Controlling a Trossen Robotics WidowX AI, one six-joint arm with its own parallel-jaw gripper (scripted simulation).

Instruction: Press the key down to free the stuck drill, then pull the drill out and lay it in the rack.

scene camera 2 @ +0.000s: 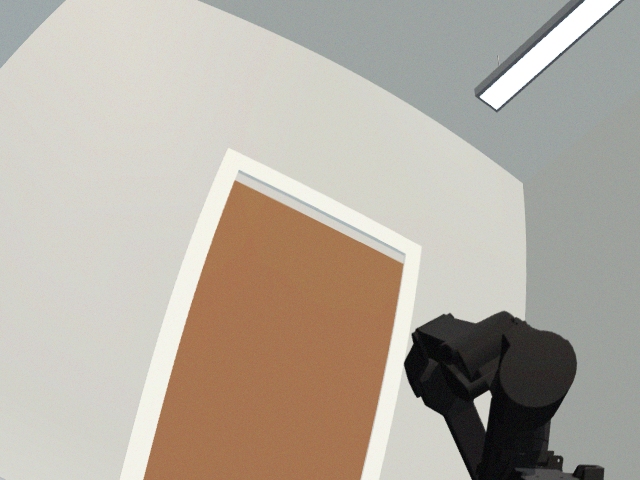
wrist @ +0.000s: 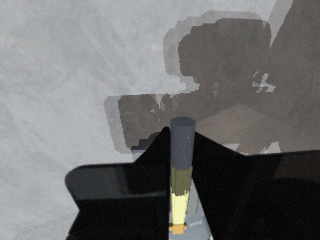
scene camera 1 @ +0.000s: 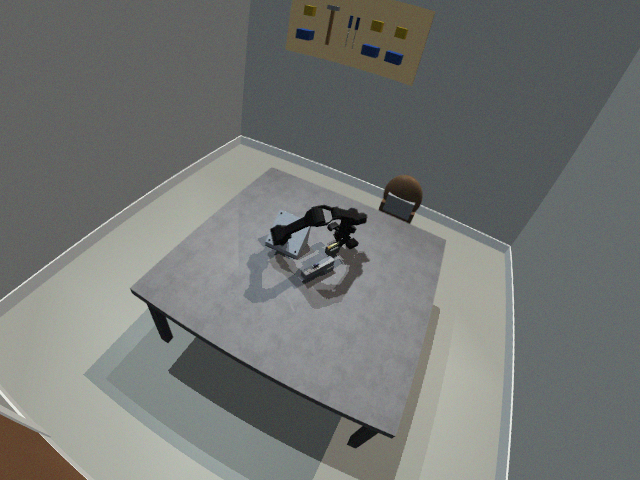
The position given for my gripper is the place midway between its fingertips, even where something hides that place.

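I see that my gripper (wrist: 174, 130) holds a drill (wrist: 182, 129).
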